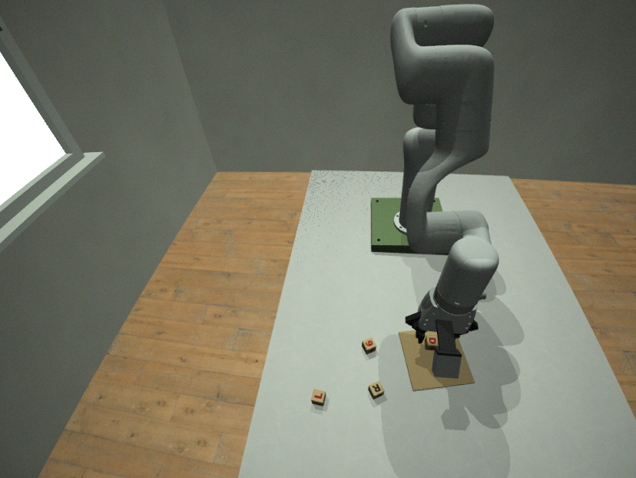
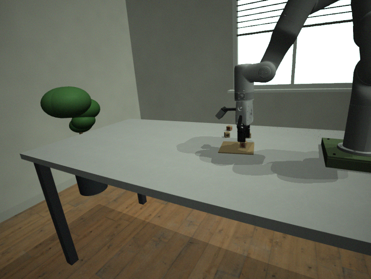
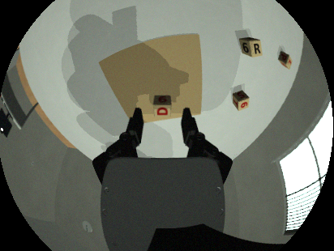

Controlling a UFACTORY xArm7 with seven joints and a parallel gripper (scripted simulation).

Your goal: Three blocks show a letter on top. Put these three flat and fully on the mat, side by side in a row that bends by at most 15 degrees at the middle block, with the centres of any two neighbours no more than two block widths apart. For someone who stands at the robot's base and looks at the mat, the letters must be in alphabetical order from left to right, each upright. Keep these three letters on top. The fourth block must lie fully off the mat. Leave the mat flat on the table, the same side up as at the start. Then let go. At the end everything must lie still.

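Now: the tan mat 3 cm ahead of my hand, 1 cm to the left of it and 5 cm below it.
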